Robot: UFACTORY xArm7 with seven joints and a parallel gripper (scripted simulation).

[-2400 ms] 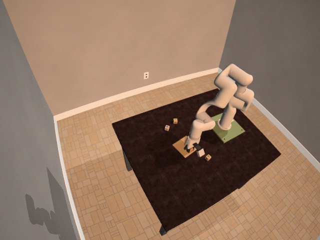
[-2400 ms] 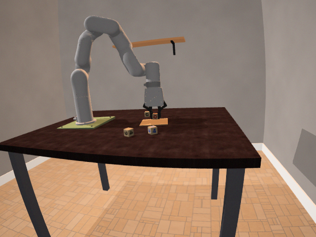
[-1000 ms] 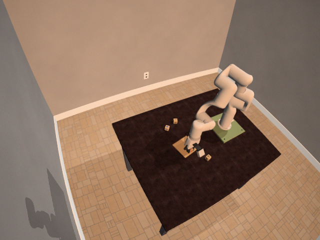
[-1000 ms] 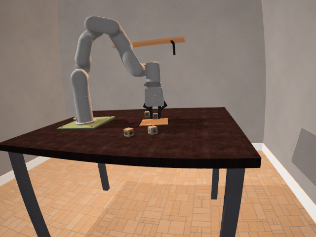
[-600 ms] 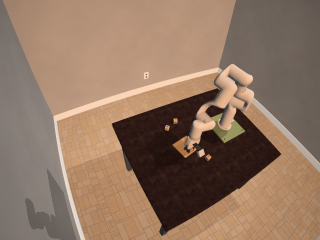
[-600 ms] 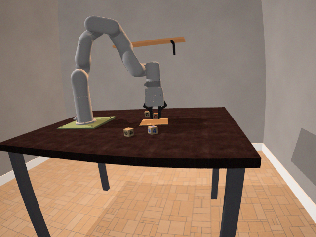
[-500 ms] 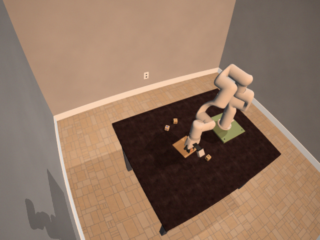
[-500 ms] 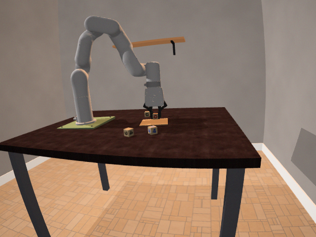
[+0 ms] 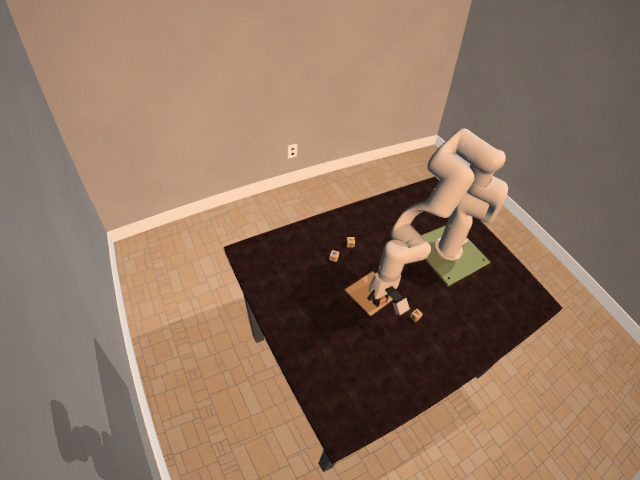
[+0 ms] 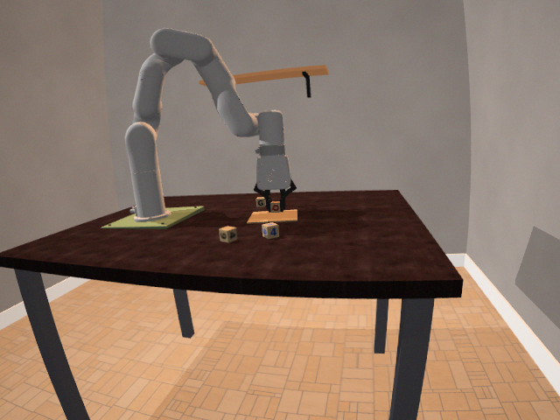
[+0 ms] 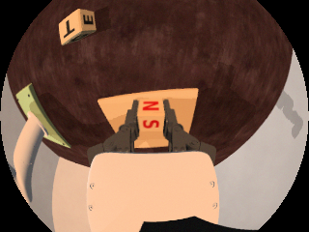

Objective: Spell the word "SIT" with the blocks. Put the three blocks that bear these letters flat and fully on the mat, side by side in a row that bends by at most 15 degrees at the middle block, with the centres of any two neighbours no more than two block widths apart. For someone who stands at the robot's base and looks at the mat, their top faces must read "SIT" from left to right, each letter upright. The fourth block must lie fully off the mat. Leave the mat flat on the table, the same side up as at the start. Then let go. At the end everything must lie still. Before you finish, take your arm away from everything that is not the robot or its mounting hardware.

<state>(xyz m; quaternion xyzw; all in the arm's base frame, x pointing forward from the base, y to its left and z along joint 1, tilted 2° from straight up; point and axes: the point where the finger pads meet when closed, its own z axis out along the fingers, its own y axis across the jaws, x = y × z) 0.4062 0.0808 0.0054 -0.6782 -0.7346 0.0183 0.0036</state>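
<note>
Right now my hand is 50 mm to the left of the tan mat and 20 mm above it.
</note>
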